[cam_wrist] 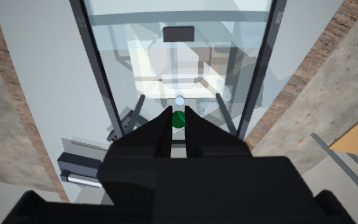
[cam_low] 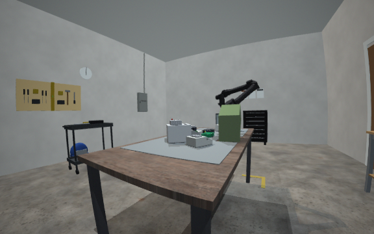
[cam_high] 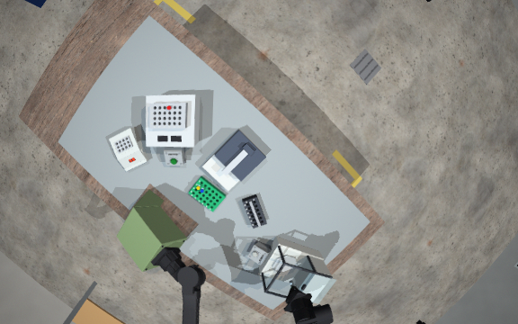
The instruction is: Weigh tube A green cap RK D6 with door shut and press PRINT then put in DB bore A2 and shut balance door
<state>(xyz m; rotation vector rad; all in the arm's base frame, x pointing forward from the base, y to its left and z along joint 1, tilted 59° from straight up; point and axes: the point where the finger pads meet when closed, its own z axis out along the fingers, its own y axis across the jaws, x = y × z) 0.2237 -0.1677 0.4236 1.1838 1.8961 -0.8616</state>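
Right now my hand is 17 cm above the balance pan. From my hand the other things lie so: sliding door: 3 cm ahead, 8 cm to the right, 4 cm below; green-capped tube: 2 cm below; white print key: 5 cm behind, 14 cm to the left, 18 cm below.
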